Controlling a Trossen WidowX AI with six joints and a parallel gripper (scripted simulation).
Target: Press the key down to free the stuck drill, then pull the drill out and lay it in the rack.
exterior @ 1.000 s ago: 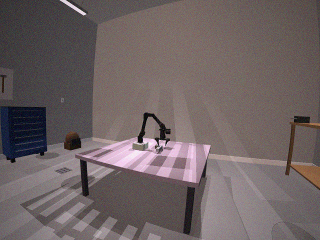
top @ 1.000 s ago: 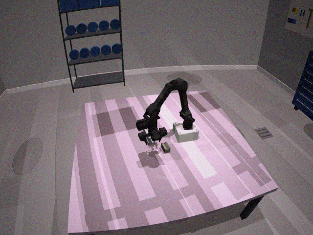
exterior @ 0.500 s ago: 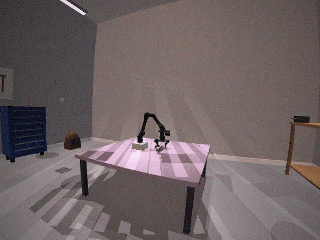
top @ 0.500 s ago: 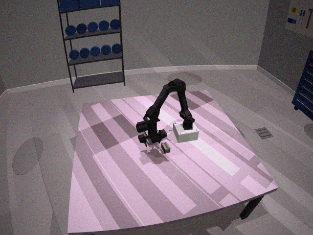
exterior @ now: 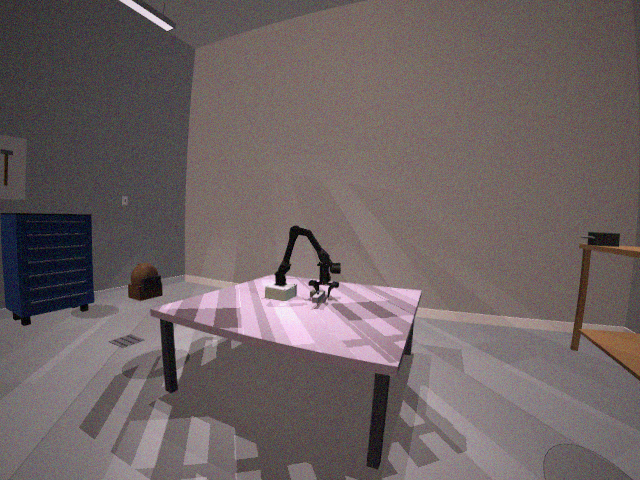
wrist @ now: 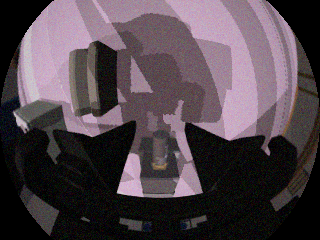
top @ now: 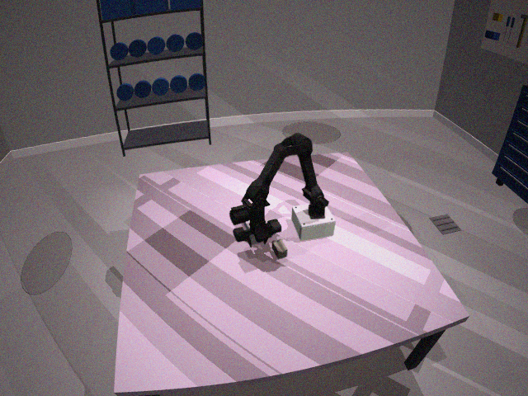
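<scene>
Now: gripper tip 50 mm to the left of the drill, 30 mm below it and 20 mm short of it. Round my gripper tip: key 130 mm to the right, 50 mm ahead, 30 mm above; then grey rack 90 mm behind, 20 mm to the left.
</scene>
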